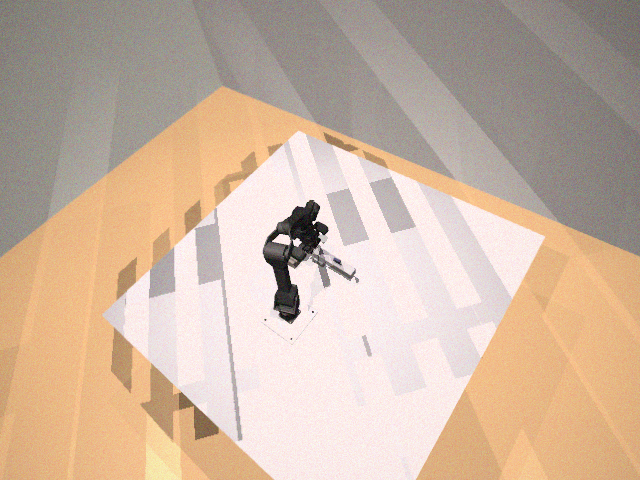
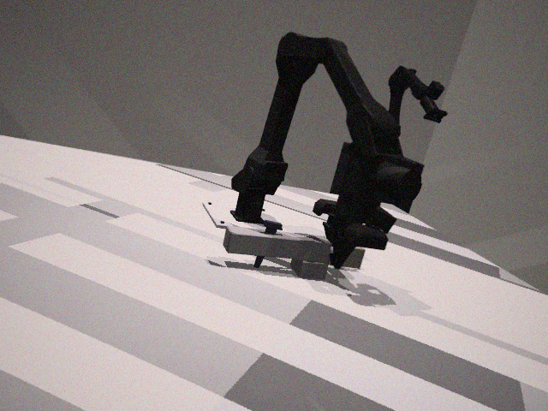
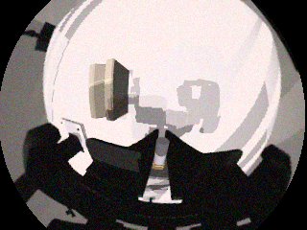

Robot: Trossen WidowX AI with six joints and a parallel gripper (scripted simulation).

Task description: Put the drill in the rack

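Now: the drill 5 cm to the right of my gripper tip and 3 cm above it. Round my gripper tip: dark blue key: 14 cm to the right, 3 cm above; then grey block: 11 cm to the right, 2 cm above; then rack: 8 cm behind, 5 cm to the left.
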